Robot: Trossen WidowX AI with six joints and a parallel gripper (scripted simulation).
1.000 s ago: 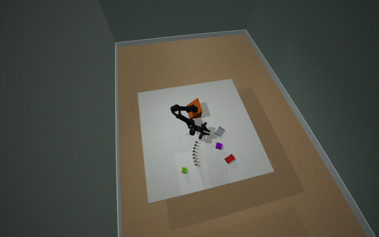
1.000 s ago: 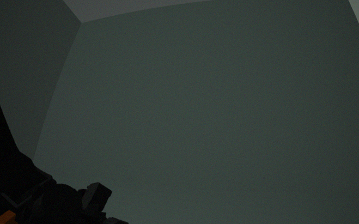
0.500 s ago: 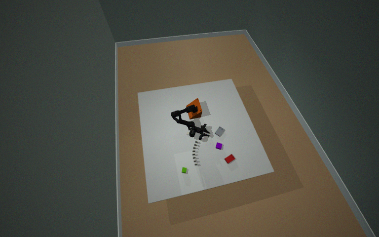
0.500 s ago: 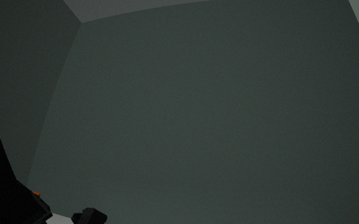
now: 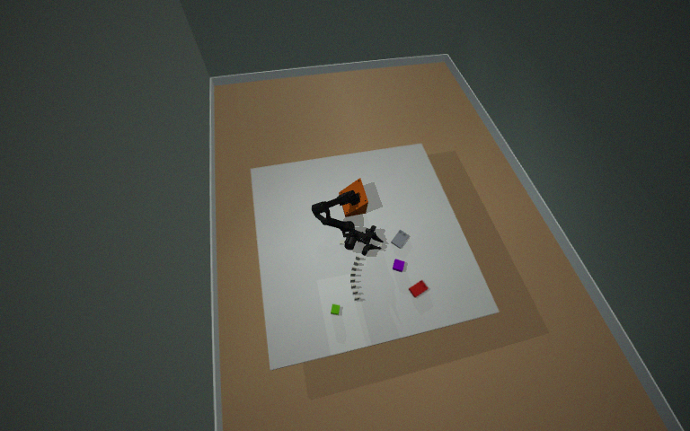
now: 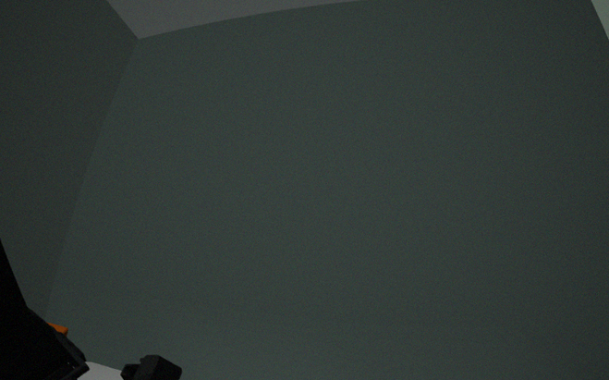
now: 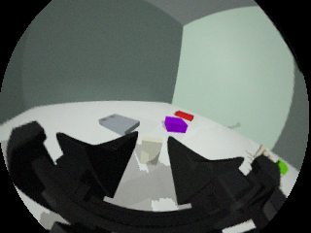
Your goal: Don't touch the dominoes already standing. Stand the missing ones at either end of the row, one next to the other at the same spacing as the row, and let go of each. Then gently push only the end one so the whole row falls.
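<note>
The grey block is 40 mm behind my gripper tip, 130 mm to the left of it and 40 mm below it. From my gripper tip the other things lie so: green block 330 mm ahead, 330 mm to the right, 30 mm below; then red block 280 mm ahead, 160 mm to the left, 40 mm below; then purple cube 130 mm ahead, 80 mm to the left, 30 mm below.
</note>
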